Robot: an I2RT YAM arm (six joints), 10 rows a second.
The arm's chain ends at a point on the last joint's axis. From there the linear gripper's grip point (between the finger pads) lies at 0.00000 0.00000 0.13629 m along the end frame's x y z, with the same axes.
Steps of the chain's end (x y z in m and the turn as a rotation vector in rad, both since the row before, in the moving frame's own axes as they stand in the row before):
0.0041 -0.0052 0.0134 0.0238 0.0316 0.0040
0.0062 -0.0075 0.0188 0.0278 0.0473 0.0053
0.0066 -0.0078 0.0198 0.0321 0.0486 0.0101
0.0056 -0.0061 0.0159 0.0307 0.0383 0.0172
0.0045 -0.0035 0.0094 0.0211 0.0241 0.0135
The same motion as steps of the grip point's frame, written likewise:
0.0084 -0.0084 0.0133 0.0238 0.0316 0.0040
0.0127 -0.0113 0.0186 0.0278 0.0473 0.0053
0.0132 -0.0121 0.0196 0.0321 0.0486 0.0101
0.0109 -0.0102 0.0157 0.0307 0.0383 0.0172
0.0078 -0.0064 0.0093 0.0211 0.0241 0.0135

